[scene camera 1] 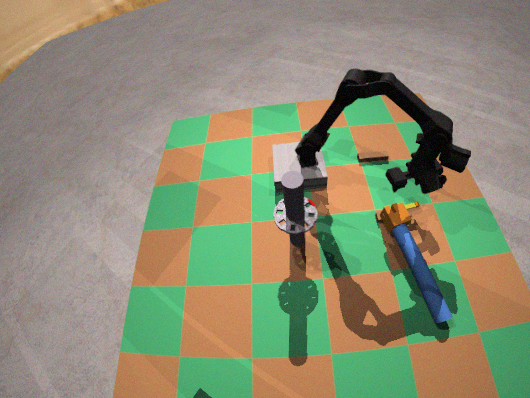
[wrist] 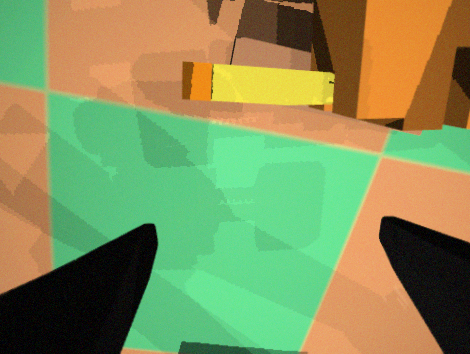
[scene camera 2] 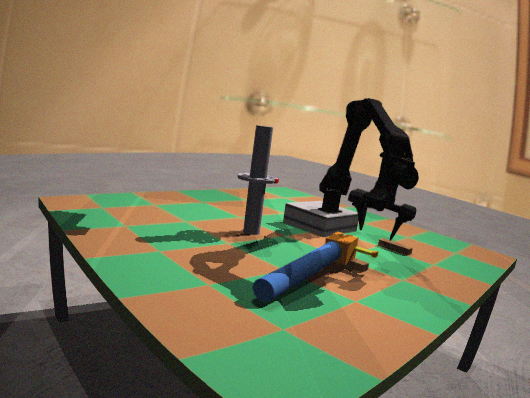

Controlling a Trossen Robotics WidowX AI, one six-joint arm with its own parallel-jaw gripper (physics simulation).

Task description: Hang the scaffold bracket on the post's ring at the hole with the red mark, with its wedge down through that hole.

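Observation:
The scaffold bracket lies on the table. Its blue tube (scene camera 1: 422,275) (scene camera 2: 302,270) points toward the front, its orange head (scene camera 1: 396,216) (scene camera 2: 341,247) (wrist: 392,55) toward the arm. The yellow wedge (scene camera 1: 411,205) (scene camera 2: 366,252) (wrist: 272,84) sticks out sideways from the head. My gripper (scene camera 1: 414,187) (scene camera 2: 376,234) (wrist: 267,230) is open and empty, above the table on the arm's side of the head and wedge. The dark post (scene camera 1: 295,197) (scene camera 2: 260,150) stands upright. Its grey ring (scene camera 1: 287,226) (scene camera 2: 245,176) has several holes. The red mark (scene camera 1: 311,202) (scene camera 2: 276,180) is on the ring's rim.
The arm's grey base box (scene camera 1: 285,160) (scene camera 2: 300,206) stands behind the post. A brown block (scene camera 1: 373,158) (scene camera 2: 395,247) lies behind the bracket. Another brown block (scene camera 1: 380,218) (scene camera 2: 359,265) is beside the orange head, partly hidden. The checkered table (scene camera 1: 215,320) (scene camera 2: 165,320) carries everything.

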